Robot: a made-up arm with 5 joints.
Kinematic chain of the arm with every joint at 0, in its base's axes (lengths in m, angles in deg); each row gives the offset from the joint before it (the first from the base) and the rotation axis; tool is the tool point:
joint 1: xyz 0 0 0.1 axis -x
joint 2: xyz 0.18 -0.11 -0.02 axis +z
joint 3: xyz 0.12 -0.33 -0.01 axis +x
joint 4: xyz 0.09 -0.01 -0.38 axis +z
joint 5: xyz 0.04 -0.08 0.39 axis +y
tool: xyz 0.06 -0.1 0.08
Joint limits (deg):
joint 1: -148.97..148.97
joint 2: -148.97..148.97
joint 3: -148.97..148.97
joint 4: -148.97..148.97
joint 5: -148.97..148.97
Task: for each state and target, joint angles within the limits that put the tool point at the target. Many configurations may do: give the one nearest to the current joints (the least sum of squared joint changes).
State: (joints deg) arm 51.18 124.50 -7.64 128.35 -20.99
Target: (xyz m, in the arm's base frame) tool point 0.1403 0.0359 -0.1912
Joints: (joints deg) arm 89.49 123.53 -19.87 110.65 -24.25
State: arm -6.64 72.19 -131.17 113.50 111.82
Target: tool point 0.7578 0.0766 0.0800
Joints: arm -31.77 71.69 -148.97 111.45 99.67
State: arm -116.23 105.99 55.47 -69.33 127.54
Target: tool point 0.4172 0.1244 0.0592
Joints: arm -98.81 92.66 90.99 -81.65 135.85
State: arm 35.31 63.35 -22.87 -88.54 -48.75
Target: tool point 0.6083 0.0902 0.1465
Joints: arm 46.53 98.91 -8.14 -62.46 -35.10
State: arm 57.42 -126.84 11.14 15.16 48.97
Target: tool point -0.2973 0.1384 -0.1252
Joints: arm 58.29 -148.97 0.56 -35.87 40.61
